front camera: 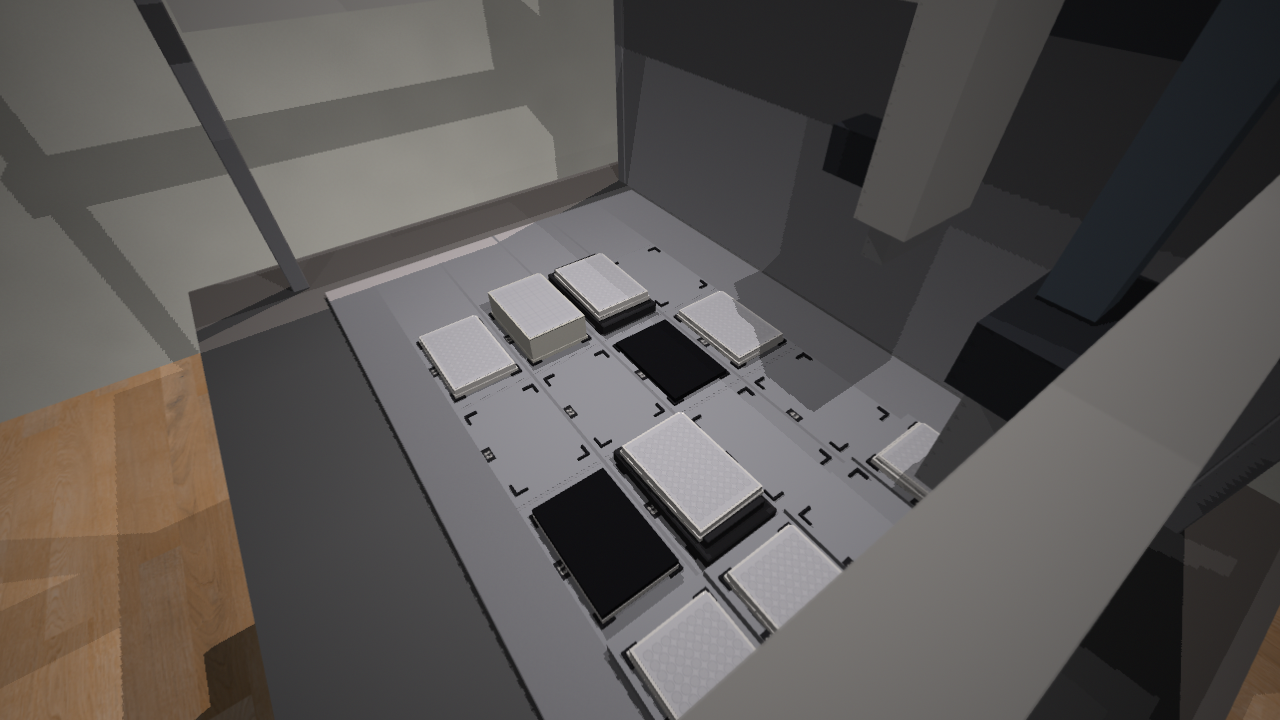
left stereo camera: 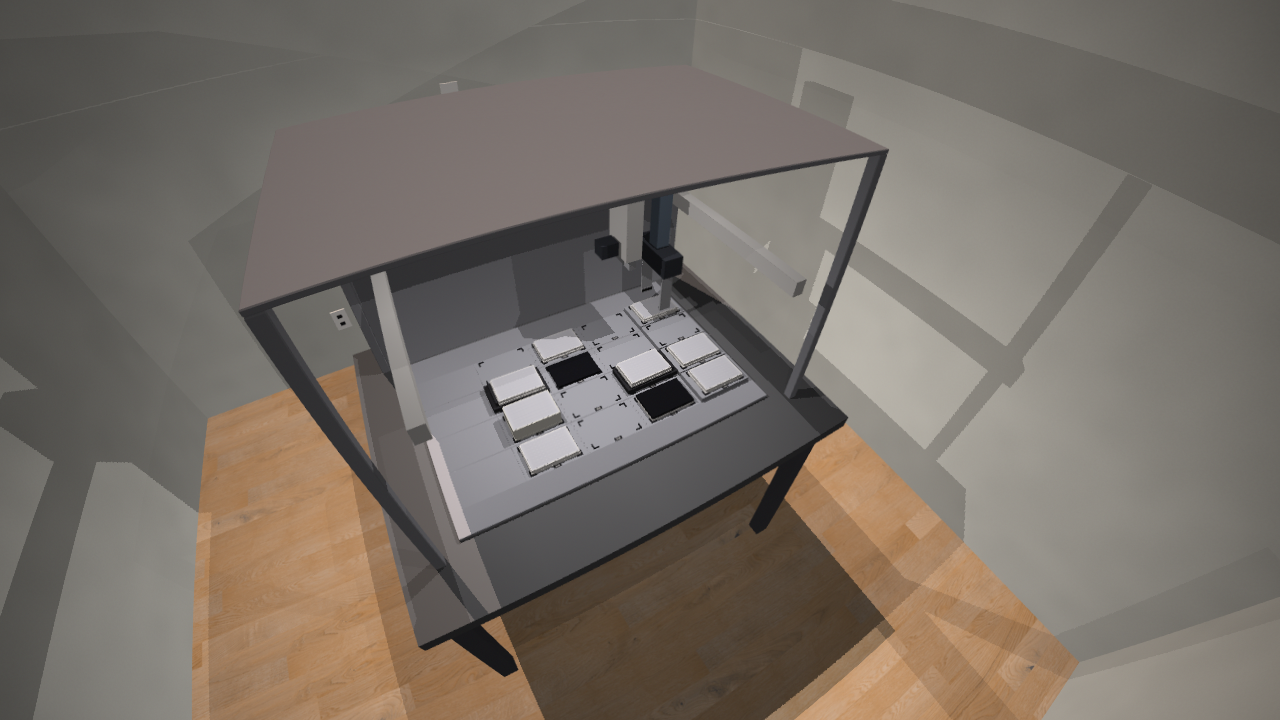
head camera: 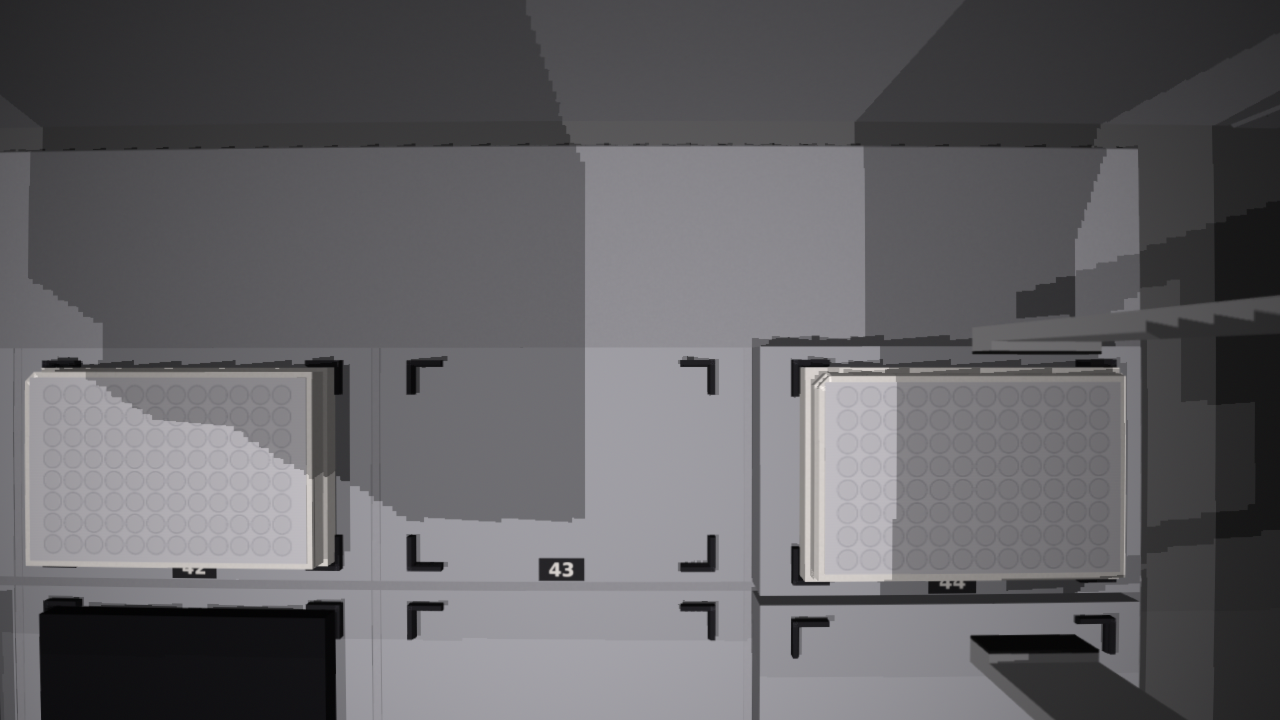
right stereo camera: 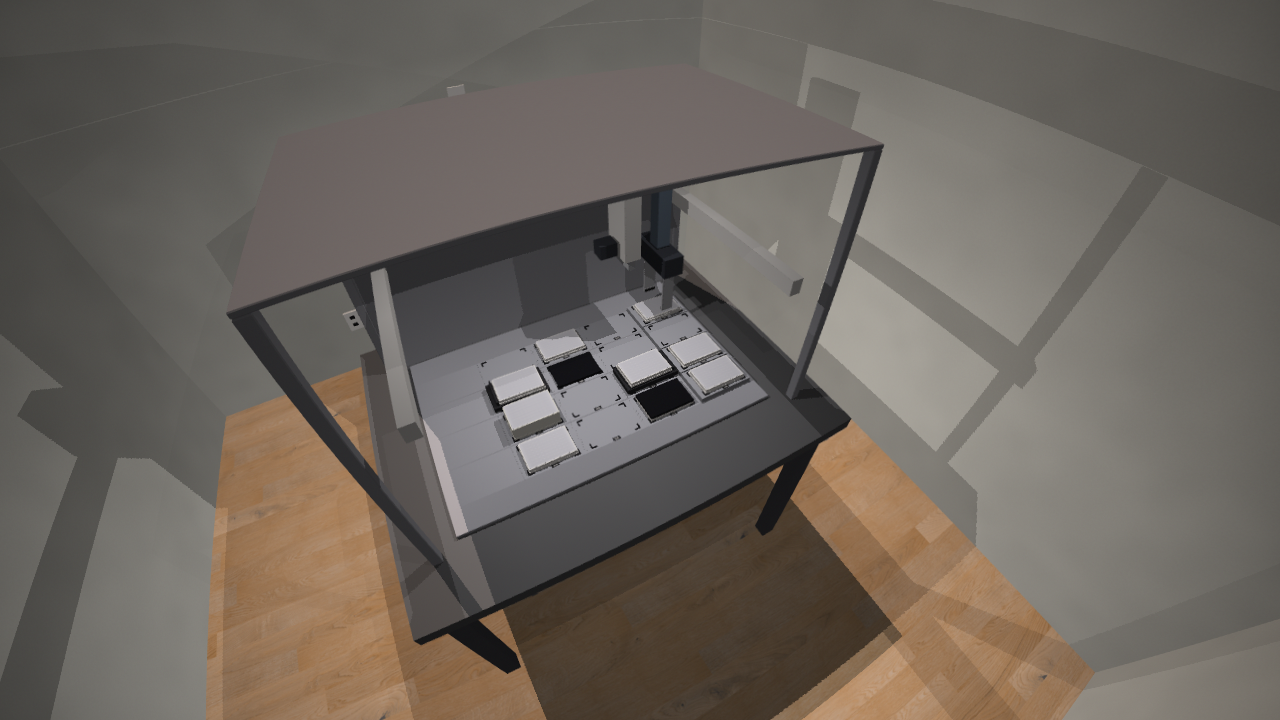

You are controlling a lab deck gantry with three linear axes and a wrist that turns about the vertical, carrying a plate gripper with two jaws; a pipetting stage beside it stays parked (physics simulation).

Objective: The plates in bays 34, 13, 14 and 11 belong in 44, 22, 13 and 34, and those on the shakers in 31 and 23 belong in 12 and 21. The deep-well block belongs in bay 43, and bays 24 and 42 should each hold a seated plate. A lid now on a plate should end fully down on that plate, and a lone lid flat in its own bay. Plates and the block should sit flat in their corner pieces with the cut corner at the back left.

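Frame: origin at the robot's base, x ahead, y left, z up, level; millimetres.
Seen in the pictures: gripper, between the fingertips: (front camera: 963, 459) (left stereo camera: 654, 298) (head camera: 1024, 494) (right stereo camera: 657, 298); robot's base, origin of its link: (front camera: 419, 344) (left stereo camera: 531, 475) (right stereo camera: 529, 474).
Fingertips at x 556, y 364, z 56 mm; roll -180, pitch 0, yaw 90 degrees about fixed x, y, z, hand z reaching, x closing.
Observation:
Pixels of each thing's middle, then the offset from my fingertips to it. "spot": a spot on its surface instead.
- white lidded plate, middle of its body: (head camera: 963, 474) (front camera: 949, 479) (right stereo camera: 657, 307) (left stereo camera: 654, 307) dx +0, dy +0, dz -34 mm
- bay 42, a spot on its surface: (head camera: 170, 474) (front camera: 729, 322) spot: dx -326, dy -2, dz -41 mm
- bay 24, a spot on its surface: (front camera: 787, 573) spot: dx -30, dy -213, dz -27 mm
- bay 14, a spot on its surface: (front camera: 693, 653) spot: dx -30, dy -323, dz -27 mm
- bay 11, a spot on its surface: (front camera: 469, 358) spot: dx -473, dy -324, dz -41 mm
- deep-well block, middle of its body: (front camera: 536, 315) (left stereo camera: 532, 414) (right stereo camera: 531, 414) dx -492, dy -214, dz -35 mm
- black-topped plate, middle of its body: (front camera: 602, 536) (right stereo camera: 664, 398) (left stereo camera: 664, 397) dx -164, dy -321, dz -43 mm
- black flat piece, middle of its body: (head camera: 189, 708) (front camera: 669, 357) (left stereo camera: 573, 369) (right stereo camera: 574, 369) dx -328, dy -107, dz -52 mm
A white lidded plate (front camera: 905, 452) (head camera: 966, 474) (left stereo camera: 643, 310) lies level in bay 44. My gripper (head camera: 1036, 497) (left stereo camera: 656, 299) (right stereo camera: 658, 299) is open, one jaw behind this plate and one in front, with gaps to both edges. In the front view its jaws are mostly hidden. Bay 34 has bare corner pieces. White plates stand in bay 42 (front camera: 729, 326) (head camera: 170, 474), bay 24 (front camera: 787, 573), bay 14 (front camera: 693, 653) and bay 11 (front camera: 469, 358), and on shakers 31 (front camera: 599, 286) and 23 (front camera: 693, 474). The deep-well block (front camera: 537, 317) (left stereo camera: 530, 414) is in bay 21. A black-topped plate (front camera: 608, 546) is in bay 13.
A black flat piece (front camera: 671, 360) (head camera: 187, 667) lies in bay 32. Bays 43, 33, 22, 12 and 41 show bare corner pieces. The grey pipetting column (front camera: 930, 116) (left stereo camera: 629, 232) hangs left of the gripper's black body (left stereo camera: 663, 259). A frame post (left stereo camera: 836, 277) stands at the right.

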